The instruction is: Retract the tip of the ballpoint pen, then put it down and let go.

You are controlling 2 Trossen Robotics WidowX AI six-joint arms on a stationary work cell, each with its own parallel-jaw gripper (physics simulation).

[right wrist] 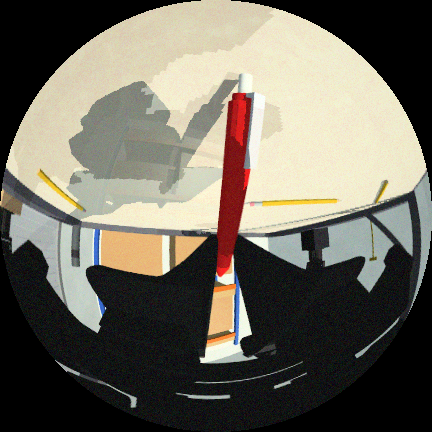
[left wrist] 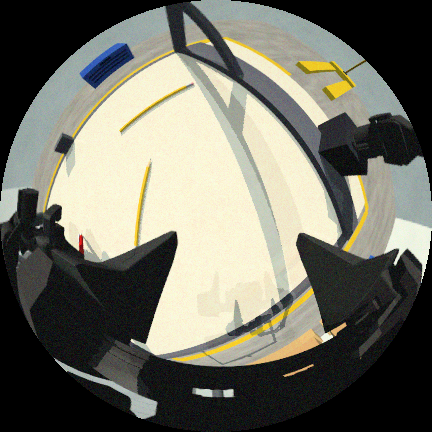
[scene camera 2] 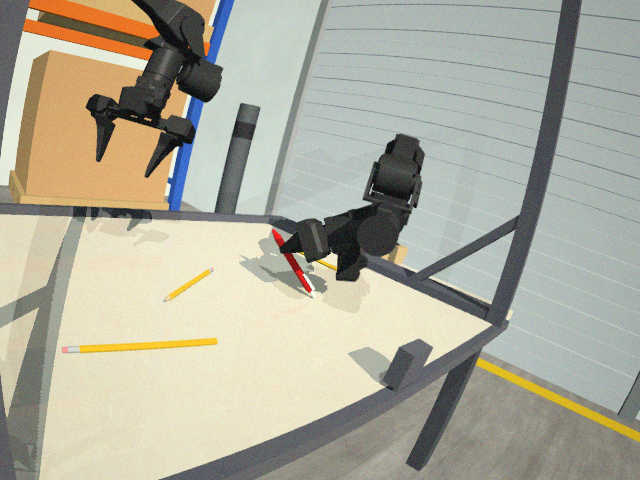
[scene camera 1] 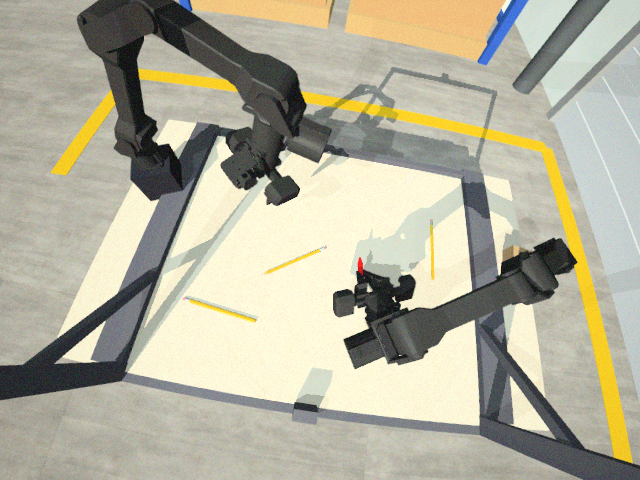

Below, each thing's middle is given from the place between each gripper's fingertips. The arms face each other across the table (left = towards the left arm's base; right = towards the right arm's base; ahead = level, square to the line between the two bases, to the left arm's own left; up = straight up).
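The red ballpoint pen [right wrist: 245,109] is 20 mm behind my right hand, 10 mm to the right of it and 10 mm below it. The grey block [scene camera 2: 409,360] is 330 mm behind my right hand, 50 mm to the left of it and 30 mm below it.
The red ballpoint pen is 12 cm behind my left hand, 29 cm to the right of it and 10 cm below it. The grey block is 43 cm behind my left hand, 23 cm to the right of it and 12 cm below it.
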